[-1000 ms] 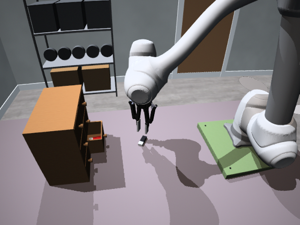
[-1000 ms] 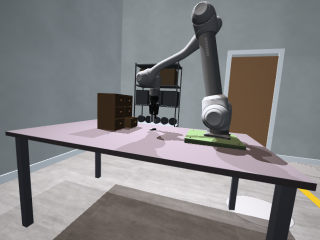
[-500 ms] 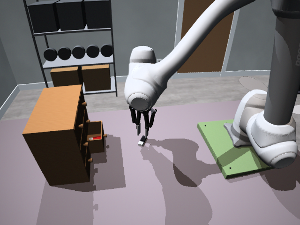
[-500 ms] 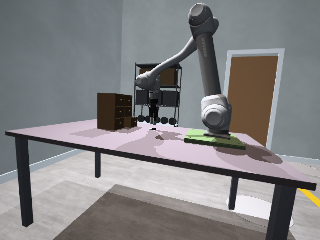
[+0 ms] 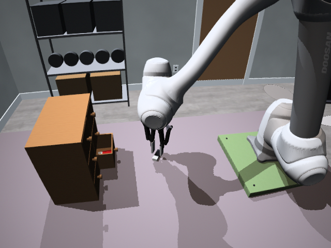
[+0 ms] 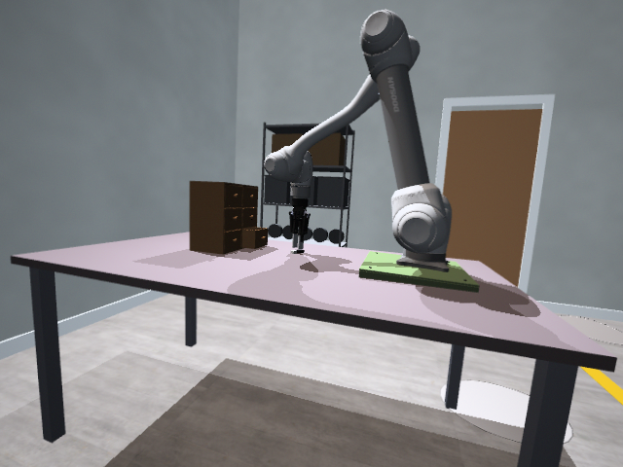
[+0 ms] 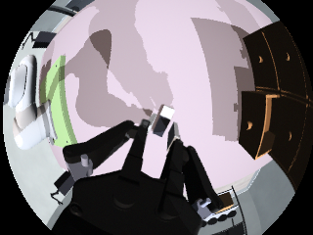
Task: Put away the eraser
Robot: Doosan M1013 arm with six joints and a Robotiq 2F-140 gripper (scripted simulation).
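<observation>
My hand is 1 cm to the right of the black-and-white eraser and 5 cm above it. From my hand the other things lie so: white eraser: 25 cm ahead, 4 cm below.
</observation>
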